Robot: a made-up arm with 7 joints.
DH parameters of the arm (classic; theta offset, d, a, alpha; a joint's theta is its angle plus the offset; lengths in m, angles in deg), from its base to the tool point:
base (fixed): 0 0 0 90
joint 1: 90 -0.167 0 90
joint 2: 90 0 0 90
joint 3: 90 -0.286 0 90
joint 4: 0 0 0 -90
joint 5: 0 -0.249 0 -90
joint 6: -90 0 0 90
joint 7: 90 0 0 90
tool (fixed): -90 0 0 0
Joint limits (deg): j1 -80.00..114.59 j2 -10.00..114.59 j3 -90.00..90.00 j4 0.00..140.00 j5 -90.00..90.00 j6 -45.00..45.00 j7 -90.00..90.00
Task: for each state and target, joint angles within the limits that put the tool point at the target. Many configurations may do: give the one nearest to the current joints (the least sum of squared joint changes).
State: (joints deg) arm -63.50 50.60 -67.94 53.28 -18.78 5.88 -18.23
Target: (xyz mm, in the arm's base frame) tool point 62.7 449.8 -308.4
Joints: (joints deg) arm -24.71 71.95 -39.61 75.68 -18.78 5.88 -18.23
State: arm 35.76 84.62 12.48 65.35 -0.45 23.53 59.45
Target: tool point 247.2 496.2 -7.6
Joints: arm 13.10 69.96 12.56 79.59 -0.45 23.53 59.45
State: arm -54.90 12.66 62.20 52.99 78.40 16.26 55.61
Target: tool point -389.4 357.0 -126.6
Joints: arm -80.00 -4.10 75.37 65.10 78.40 16.26 55.61
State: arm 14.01 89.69 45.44 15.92 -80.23 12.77 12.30
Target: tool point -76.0 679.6 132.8
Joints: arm 31.57 106.08 46.15 1.58 -80.23 12.77 12.30
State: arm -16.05 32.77 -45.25 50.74 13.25 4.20 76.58
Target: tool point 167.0 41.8 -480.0
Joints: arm 11.32 -5.83 -46.56 23.95 13.25 4.20 76.58
